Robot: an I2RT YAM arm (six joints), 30 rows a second.
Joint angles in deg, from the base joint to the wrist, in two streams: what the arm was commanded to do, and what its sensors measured. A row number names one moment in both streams.
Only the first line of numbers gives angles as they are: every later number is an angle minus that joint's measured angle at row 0.
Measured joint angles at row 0:
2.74, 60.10, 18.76, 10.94, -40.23, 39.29
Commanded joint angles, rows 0 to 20:
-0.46, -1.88, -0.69, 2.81, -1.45, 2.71
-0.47, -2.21, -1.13, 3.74, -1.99, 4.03
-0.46, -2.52, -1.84, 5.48, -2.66, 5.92
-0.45, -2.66, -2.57, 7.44, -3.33, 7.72
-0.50, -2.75, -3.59, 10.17, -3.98, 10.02
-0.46, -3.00, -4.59, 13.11, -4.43, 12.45
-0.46, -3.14, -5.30, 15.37, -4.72, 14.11
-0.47, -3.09, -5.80, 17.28, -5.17, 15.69
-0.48, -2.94, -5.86, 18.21, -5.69, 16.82
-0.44, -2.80, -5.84, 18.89, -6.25, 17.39
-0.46, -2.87, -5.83, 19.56, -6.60, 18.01
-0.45, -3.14, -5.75, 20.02, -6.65, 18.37
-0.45, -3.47, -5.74, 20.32, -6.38, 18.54
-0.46, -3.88, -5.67, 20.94, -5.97, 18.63
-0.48, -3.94, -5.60, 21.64, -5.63, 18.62
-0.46, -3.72, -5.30, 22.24, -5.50, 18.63
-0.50, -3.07, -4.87, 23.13, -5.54, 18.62
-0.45, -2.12, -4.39, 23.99, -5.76, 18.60
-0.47, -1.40, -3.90, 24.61, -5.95, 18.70
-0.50, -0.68, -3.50, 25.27, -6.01, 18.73
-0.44, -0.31, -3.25, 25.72, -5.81, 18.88
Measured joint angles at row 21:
-0.02, -1.27, -5.15, 21.00, -5.02, 18.05
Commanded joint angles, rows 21 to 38:
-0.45, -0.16, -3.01, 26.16, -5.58, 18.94
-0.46, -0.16, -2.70, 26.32, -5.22, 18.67
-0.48, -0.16, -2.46, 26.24, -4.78, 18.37
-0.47, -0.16, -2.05, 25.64, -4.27, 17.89
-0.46, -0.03, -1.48, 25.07, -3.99, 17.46
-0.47, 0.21, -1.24, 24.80, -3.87, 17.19
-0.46, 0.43, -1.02, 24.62, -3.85, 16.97
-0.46, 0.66, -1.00, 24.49, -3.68, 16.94
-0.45, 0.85, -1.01, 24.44, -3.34, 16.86
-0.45, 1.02, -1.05, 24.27, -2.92, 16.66
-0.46, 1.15, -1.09, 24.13, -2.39, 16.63
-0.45, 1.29, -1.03, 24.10, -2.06, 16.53
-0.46, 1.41, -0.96, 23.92, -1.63, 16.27
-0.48, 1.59, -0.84, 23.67, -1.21, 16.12
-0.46, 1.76, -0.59, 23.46, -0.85, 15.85
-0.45, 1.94, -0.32, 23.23, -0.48, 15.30
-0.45, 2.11, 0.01, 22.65, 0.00, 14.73
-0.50, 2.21, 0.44, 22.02, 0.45, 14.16
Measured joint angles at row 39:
-0.02, 1.94, -2.03, 22.62, -2.01, 16.19
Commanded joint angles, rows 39 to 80:
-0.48, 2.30, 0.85, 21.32, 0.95, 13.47
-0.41, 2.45, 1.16, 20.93, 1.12, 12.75
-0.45, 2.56, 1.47, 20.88, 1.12, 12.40
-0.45, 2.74, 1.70, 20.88, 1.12, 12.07
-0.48, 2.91, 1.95, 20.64, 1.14, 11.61
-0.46, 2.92, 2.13, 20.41, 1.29, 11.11
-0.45, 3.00, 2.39, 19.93, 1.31, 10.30
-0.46, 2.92, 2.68, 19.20, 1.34, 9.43
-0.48, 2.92, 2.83, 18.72, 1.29, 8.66
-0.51, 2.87, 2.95, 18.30, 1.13, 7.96
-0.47, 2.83, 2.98, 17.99, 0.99, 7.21
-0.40, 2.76, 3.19, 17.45, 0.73, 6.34
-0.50, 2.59, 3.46, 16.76, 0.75, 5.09
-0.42, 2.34, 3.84, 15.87, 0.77, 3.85
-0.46, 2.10, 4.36, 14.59, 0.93, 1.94
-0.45, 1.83, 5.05, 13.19, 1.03, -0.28
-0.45, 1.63, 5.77, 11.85, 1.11, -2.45
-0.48, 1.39, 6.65, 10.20, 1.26, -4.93
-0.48, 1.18, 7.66, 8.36, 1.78, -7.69
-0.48, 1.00, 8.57, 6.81, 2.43, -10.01
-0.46, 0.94, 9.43, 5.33, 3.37, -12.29
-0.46, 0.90, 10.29, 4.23, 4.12, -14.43
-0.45, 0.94, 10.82, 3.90, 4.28, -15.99
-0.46, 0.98, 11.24, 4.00, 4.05, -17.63
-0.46, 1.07, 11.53, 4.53, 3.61, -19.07
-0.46, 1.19, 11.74, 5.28, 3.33, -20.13
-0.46, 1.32, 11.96, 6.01, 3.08, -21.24
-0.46, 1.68, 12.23, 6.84, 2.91, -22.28
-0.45, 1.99, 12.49, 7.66, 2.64, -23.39
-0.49, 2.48, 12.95, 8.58, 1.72, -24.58
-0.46, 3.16, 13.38, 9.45, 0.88, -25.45
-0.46, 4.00, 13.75, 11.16, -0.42, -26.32
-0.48, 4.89, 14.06, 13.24, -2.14, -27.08
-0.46, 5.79, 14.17, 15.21, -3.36, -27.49
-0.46, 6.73, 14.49, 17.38, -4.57, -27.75
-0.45, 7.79, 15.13, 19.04, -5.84, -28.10
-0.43, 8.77, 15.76, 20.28, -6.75, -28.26
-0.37, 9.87, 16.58, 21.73, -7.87, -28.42
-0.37, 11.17, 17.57, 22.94, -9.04, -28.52
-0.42, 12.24, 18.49, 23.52, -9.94, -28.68
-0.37, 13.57, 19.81, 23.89, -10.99, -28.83
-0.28, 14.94, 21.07, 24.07, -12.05, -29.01
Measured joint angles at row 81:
-0.22, 12.83, 17.69, 18.45, -6.93, -26.95
